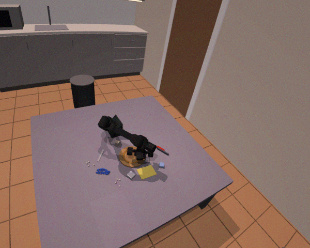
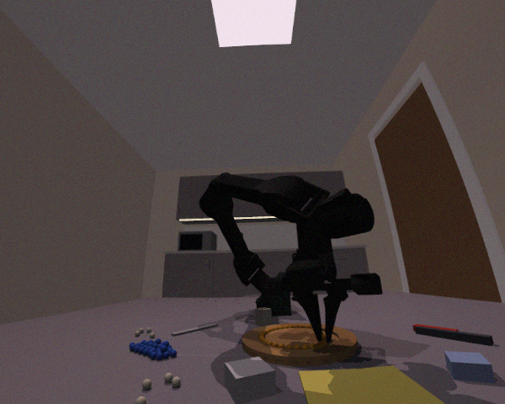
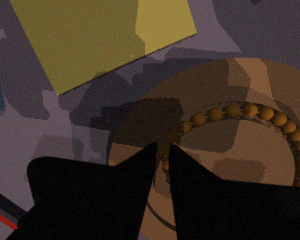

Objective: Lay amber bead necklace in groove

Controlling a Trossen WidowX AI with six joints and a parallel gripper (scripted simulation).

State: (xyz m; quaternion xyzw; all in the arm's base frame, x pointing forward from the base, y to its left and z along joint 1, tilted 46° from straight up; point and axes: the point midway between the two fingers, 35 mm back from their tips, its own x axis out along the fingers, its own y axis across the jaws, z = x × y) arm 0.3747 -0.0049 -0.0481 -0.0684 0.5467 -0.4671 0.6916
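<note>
My gripper tip is now 6 cm past the round wooden bead board, 3 cm to the left of it and 1 cm above it. The rest, counted from my gripper tip: blue block (12 cm ahead, 12 cm to the left, 1 cm below); then grey block (9 cm ahead, 12 cm to the right); then yellow pad (11 cm ahead, 1 cm to the right, 1 cm below).
</note>
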